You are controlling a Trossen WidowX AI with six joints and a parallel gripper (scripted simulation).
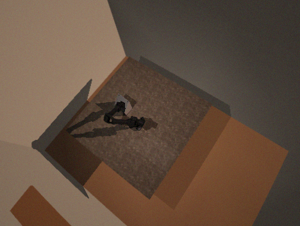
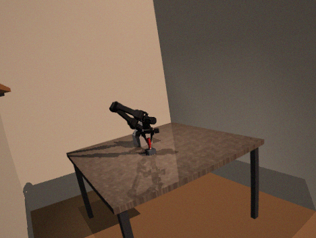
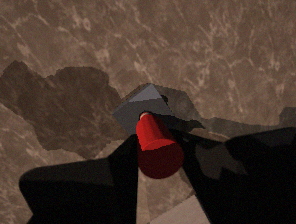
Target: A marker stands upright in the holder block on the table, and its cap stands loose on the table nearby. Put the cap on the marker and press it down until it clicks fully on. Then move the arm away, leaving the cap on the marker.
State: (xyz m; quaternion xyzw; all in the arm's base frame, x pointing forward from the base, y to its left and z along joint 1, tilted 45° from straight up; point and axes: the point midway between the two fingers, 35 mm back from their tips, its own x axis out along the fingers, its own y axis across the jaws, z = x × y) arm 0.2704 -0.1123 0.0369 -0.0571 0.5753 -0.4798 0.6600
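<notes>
Right now my gripper tip is 8 cm above the grey holder block. Round my gripper tip: red cap: 1 cm above.
</notes>
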